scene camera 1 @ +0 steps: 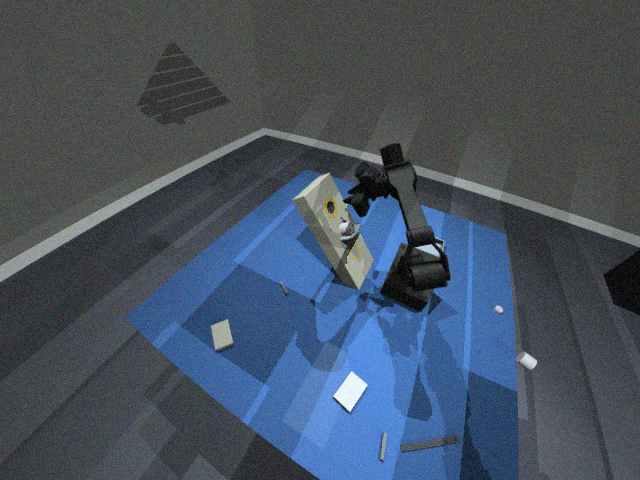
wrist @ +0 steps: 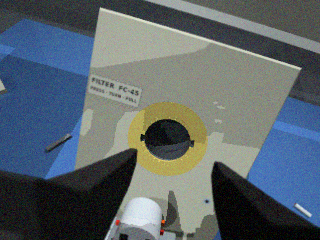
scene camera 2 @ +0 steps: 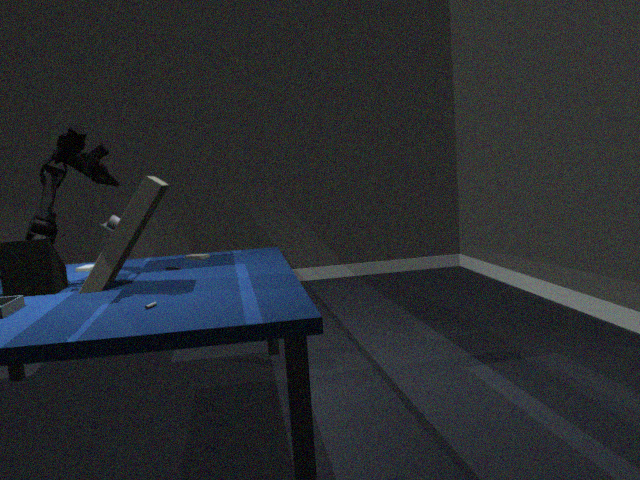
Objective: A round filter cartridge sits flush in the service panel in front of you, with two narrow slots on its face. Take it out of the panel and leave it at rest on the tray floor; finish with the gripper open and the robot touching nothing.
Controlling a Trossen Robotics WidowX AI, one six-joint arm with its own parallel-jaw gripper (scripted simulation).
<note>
In view: my gripper (scene camera 1: 345,197) and a beige service panel (scene camera 1: 321,205).
My gripper is seen too in the wrist view (wrist: 174,162) and in scene camera 2 (scene camera 2: 118,184). The beige service panel also shows in the wrist view (wrist: 184,102).
</note>
